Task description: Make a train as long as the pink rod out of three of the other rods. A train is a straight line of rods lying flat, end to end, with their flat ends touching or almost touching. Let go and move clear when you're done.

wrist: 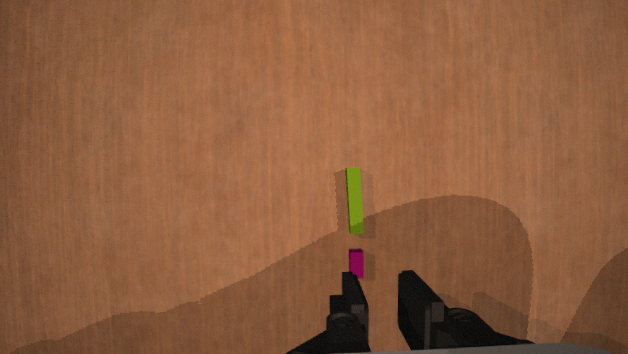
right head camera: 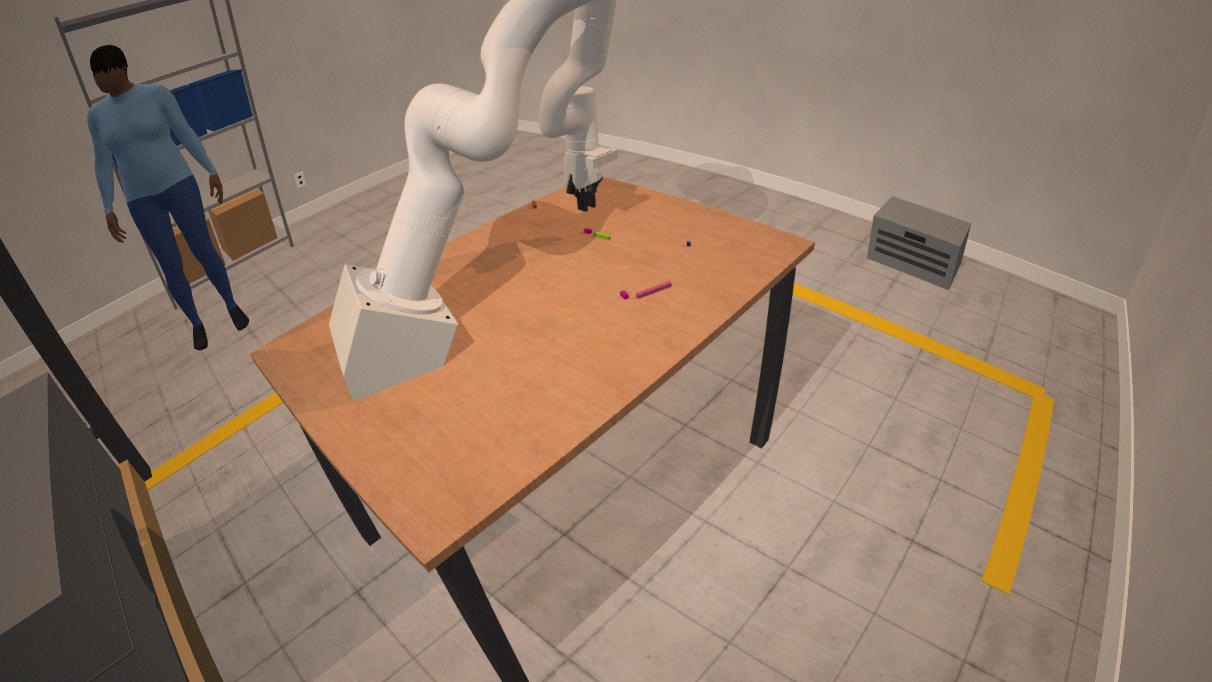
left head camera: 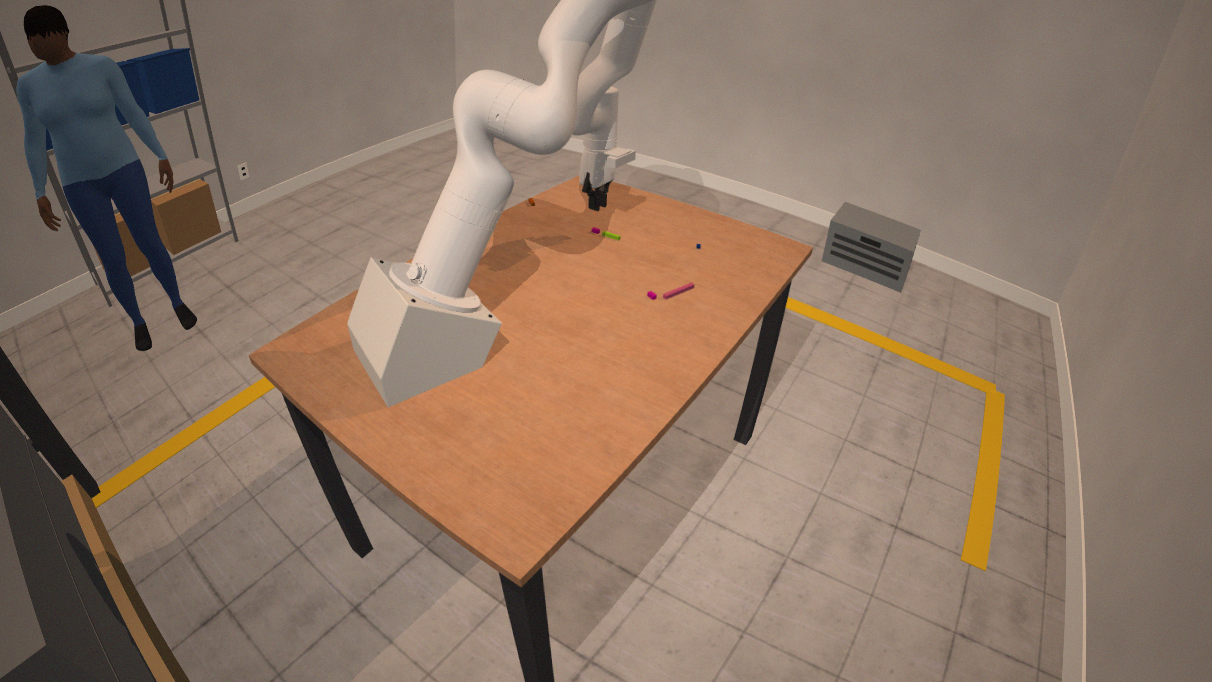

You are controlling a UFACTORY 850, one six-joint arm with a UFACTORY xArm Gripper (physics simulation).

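My gripper (left head camera: 597,207) (right head camera: 585,208) (wrist: 376,298) is open and empty, above the table behind the magenta rod. A short magenta rod (left head camera: 595,230) (right head camera: 587,230) (wrist: 356,263) lies flat near one end of the lime green rod (left head camera: 611,235) (right head camera: 601,235) (wrist: 355,200), nearly in line with it, with a small gap in the wrist view. The long pink rod (left head camera: 678,290) (right head camera: 653,290) lies flat nearer the right edge. Another short magenta rod (left head camera: 651,295) (right head camera: 624,295) lies beside its left end. A small blue rod (left head camera: 698,245) (right head camera: 688,243) is to the right. An orange rod (left head camera: 531,201) (right head camera: 533,204) lies at the back left.
The rods lie on the wooden table (left head camera: 542,441) (right head camera: 508,424). The arm's base (left head camera: 423,347) (right head camera: 392,343) stands at the table's left side. A person (left head camera: 93,118) (right head camera: 144,139) stands beyond the table at the left. A grey box (left head camera: 871,245) (right head camera: 919,241) stands on the floor at the right.
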